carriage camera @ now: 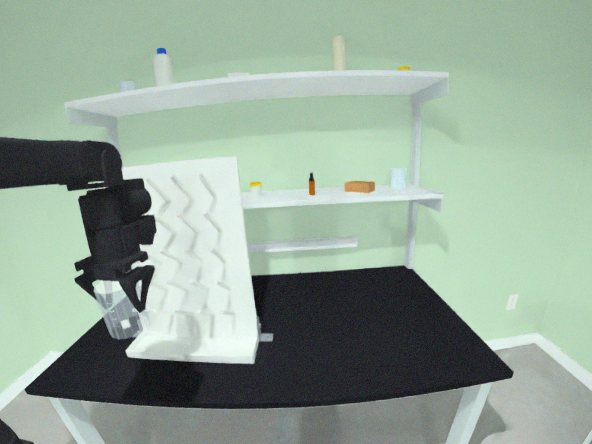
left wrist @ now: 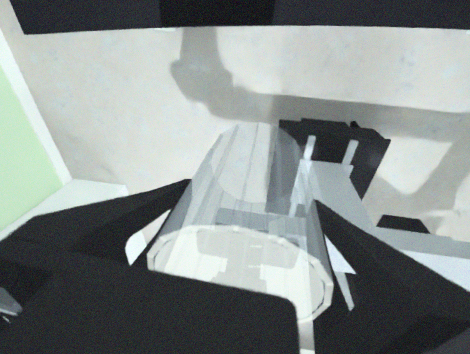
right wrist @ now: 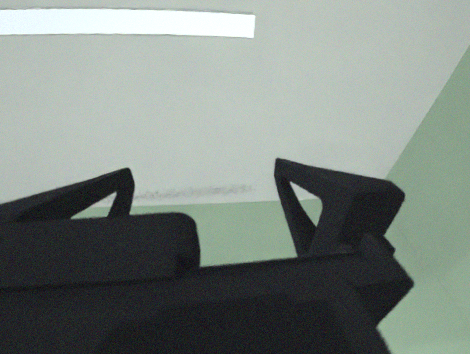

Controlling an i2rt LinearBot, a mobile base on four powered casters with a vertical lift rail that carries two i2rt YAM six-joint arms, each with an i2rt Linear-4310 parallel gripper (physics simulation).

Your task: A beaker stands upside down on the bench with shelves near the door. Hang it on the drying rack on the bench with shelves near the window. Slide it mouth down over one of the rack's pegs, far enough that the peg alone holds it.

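Frame: origin at the left arm's base, x ahead, y left, z up, level; millimetres.
Where they show: left gripper, fingertip midpoint: (carriage camera: 125, 309) (left wrist: 249, 197); right gripper, fingertip midpoint: (right wrist: 204, 171).
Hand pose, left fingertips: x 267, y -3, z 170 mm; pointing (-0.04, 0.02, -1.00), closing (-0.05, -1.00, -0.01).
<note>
After its pixels a point has its place.
The clear beaker (carriage camera: 121, 317) {x 236, y -21, z 176 mm} (left wrist: 245, 170) {x 301, y -1, z 194 mm} hangs in my left gripper (carriage camera: 118, 302) {x 267, y -3, z 170 mm} (left wrist: 249, 197) {x 267, y -3, z 170 mm}, which is shut on its sides. In the carriage view it is slightly tilted, above the bench at the left, beside the lower left edge of the white drying rack (carriage camera: 192, 348) {x 580, y 88, z -216 mm}. In the left wrist view its pale-rimmed end is nearest the palm. The rack stands upright with rows of pegs on its face and a ledge at its foot; my left arm hides its left part. I cannot tell how deep the beaker is relative to the pegs. My right gripper (right wrist: 204, 171) {x 33, y -647, z 434 mm} is open and empty, pointing toward the ceiling.
The black bench top (carriage camera: 360, 330) {x 667, y -512, z -219 mm} carries the rack. Behind it are an upper shelf (carriage camera: 280, 86) {x 951, y -257, z 676 mm} with bottles and a lower shelf (carriage camera: 300, 199) {x 869, y -312, z 238 mm} with a yellow-lidded jar (carriage camera: 255, 189) {x 980, y -119, z 271 mm}, an amber bottle (carriage camera: 312, 186) {x 948, y -363, z 275 mm}, a brown block (carriage camera: 359, 187) {x 964, y -561, z 260 mm} and a pale beaker (carriage camera: 398, 178) {x 1013, y -748, z 286 mm}.
</note>
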